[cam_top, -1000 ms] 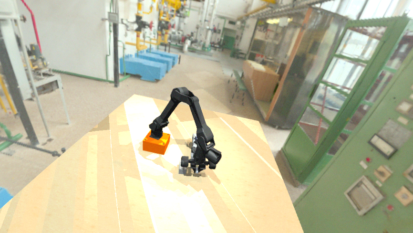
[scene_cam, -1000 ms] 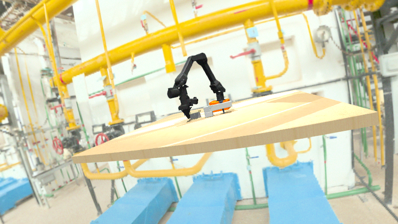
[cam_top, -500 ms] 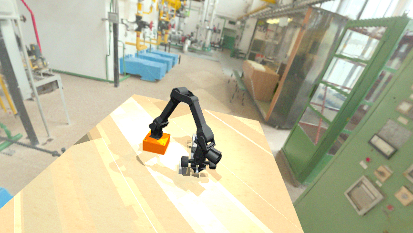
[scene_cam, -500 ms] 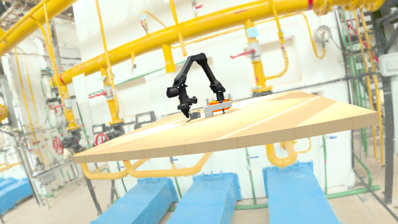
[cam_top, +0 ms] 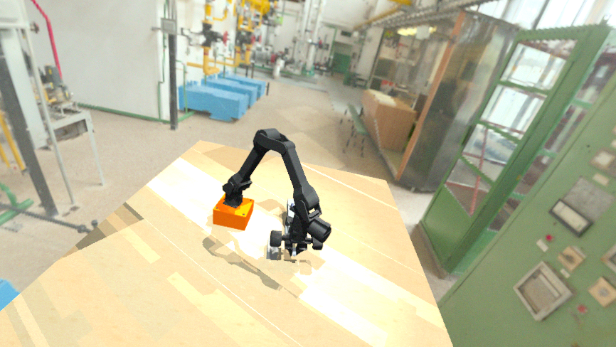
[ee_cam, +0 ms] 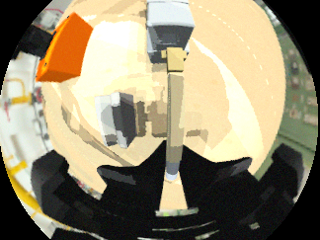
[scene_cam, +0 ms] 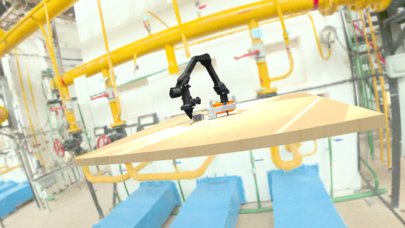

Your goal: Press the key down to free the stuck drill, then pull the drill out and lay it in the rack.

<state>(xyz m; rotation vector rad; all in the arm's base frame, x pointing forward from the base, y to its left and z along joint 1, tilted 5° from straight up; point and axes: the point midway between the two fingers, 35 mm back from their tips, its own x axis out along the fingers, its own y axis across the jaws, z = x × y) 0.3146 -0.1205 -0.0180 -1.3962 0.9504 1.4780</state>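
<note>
Now: the pale drill 1 cm behind my gripper tip, 4 cm to the left of it and 3 cm above it. From my gripper tip the other things lie so: grey rack (8 cm behind, 1 cm to the left, 1 cm below).
</note>
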